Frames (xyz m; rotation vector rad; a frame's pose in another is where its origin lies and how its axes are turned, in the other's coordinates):
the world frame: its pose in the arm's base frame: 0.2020 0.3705 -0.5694 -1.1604 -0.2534 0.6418
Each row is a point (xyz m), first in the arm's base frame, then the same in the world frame.
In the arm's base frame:
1: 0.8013 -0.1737 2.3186
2: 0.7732 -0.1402 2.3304
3: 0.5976 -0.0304 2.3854
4: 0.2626 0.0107 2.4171
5: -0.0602 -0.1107 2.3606
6: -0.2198 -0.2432 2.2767
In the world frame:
1: -0.2367 -2.9599 0.4226
2: -0.2410 -2.9529 0.4672
3: -0.3234 -2.9165 0.6615
4: -0.5702 -2.8220 0.8739
5: -0.8910 -2.6915 0.9204
6: -1.0848 -2.5940 0.8655

